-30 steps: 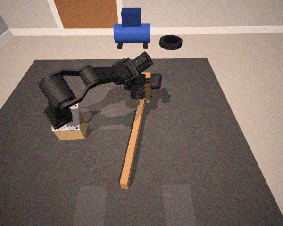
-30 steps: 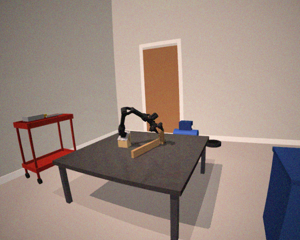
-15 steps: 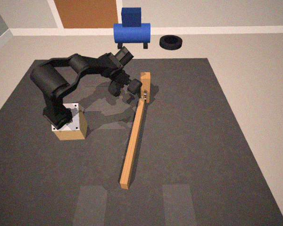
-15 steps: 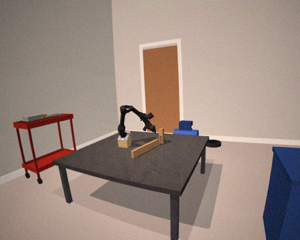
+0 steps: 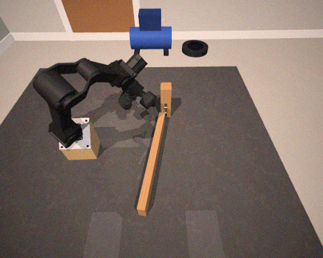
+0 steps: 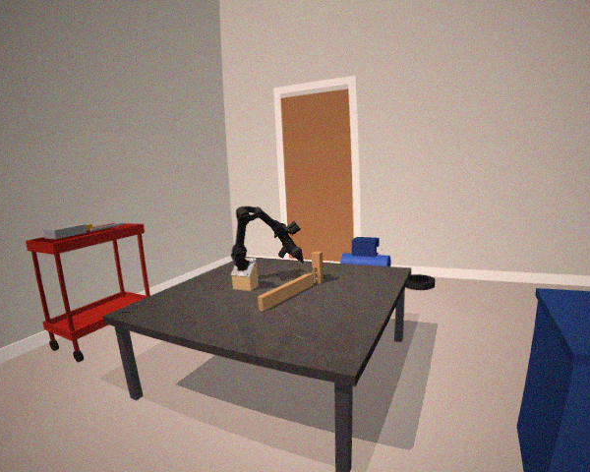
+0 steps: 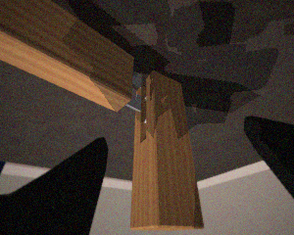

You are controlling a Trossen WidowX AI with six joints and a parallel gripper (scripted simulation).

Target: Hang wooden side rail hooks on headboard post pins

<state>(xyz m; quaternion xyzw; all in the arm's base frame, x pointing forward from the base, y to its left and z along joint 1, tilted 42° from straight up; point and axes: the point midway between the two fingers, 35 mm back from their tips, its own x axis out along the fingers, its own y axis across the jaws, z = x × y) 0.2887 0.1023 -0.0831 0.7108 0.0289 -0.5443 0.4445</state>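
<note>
The headboard post is 80 mm ahead of my gripper tip, 40 mm to the left of it and 50 mm below it.
</note>
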